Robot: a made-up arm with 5 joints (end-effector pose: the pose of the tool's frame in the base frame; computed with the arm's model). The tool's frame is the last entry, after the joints. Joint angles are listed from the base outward.
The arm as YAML. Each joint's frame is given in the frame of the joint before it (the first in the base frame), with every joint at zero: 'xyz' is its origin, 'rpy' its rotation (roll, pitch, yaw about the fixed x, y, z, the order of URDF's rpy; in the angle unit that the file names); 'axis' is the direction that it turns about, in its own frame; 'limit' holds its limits. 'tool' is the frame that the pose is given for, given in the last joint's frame.
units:
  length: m
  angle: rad
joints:
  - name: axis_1
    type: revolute
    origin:
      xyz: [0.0, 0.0, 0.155]
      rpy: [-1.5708, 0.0, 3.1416]
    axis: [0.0, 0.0, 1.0]
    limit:
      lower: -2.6
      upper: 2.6
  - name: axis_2
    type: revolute
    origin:
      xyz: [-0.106, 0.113, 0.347]
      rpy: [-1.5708, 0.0, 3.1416]
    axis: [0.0, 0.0, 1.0]
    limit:
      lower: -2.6
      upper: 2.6
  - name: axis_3
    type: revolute
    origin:
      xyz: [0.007, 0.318, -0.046]
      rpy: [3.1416, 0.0, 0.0]
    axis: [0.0, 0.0, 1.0]
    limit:
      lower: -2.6
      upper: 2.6
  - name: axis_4
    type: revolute
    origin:
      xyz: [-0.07, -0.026, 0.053]
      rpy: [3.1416, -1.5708, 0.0]
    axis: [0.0, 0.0, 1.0]
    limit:
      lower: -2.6
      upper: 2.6
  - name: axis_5
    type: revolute
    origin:
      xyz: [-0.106, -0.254, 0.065]
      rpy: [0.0, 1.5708, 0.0]
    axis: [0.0, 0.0, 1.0]
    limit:
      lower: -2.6
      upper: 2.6
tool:
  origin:
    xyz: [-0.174, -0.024, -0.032]
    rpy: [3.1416, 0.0, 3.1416]
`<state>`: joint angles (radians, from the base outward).
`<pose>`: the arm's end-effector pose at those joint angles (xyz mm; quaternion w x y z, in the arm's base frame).
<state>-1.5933 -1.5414 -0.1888 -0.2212 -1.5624</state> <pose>-68.9 -369.4 -250.6 0.6126 0.0657 0.7834 0.0817</pose>
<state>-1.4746 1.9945 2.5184 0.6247 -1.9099</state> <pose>-174.4 -556.1 421.7 0.7358 0.4875 0.2788 0.3785</pose>
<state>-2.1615 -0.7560 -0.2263 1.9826 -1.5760</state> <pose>-455.5 -188.7 86.9 0.8647 0.4364 0.0764 -0.2367</pose>
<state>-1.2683 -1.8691 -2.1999 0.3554 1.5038</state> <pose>-63.7 -854.2 -419.5 0.5772 -0.2362 0.5988 -0.5025</pose>
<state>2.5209 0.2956 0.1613 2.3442 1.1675</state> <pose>330.3 185.8 670.4 0.6348 0.4065 -0.1509 0.6396</pose>
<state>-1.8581 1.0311 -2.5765 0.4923 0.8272</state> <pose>-147.2 128.3 640.1 0.0515 -0.6764 -0.2560 -0.6887</pose>
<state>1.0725 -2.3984 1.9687 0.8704 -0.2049</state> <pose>500.1 -346.0 429.4 0.5434 -0.1666 0.0473 0.8214</pose>
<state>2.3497 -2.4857 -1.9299 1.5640 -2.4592</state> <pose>149.2 -633.3 483.2 0.4901 0.5159 0.6511 -0.2640</pose>
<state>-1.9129 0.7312 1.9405 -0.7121 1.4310</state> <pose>263.2 -175.3 377.9 0.1655 -0.9417 0.1677 -0.2403</pose>
